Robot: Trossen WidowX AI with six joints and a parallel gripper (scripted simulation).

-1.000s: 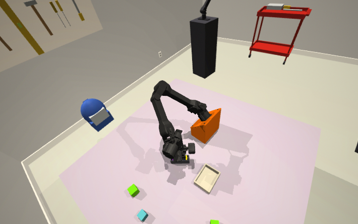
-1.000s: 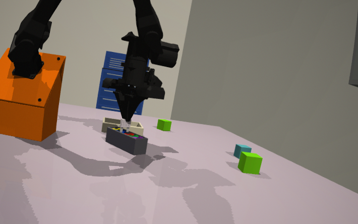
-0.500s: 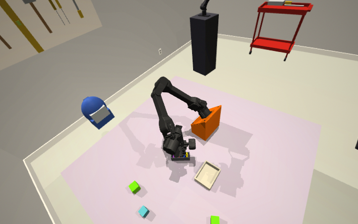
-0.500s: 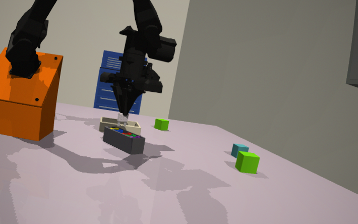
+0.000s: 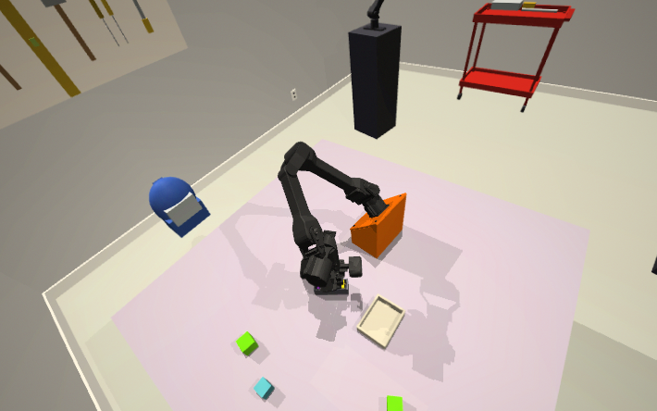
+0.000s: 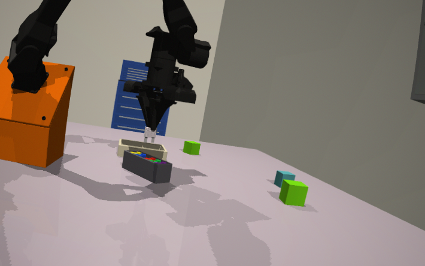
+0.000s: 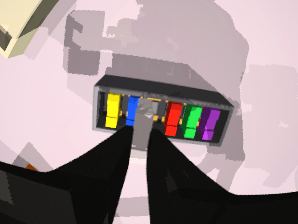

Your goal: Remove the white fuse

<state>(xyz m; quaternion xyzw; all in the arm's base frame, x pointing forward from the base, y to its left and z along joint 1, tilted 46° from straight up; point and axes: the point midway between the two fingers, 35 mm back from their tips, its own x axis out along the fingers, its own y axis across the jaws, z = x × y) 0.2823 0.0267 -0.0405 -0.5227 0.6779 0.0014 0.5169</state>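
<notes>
Now: the cream tray 17 cm to the left of my gripper tip, 9 cm below it and 3 cm behind it. From my gripper tip the other things lie so: blue fuse 7 cm below, 2 cm behind, 1 cm to the right; then yellow fuse 7 cm below, 3 cm behind, 1 cm to the left; then white fuse 1 cm below.
</notes>
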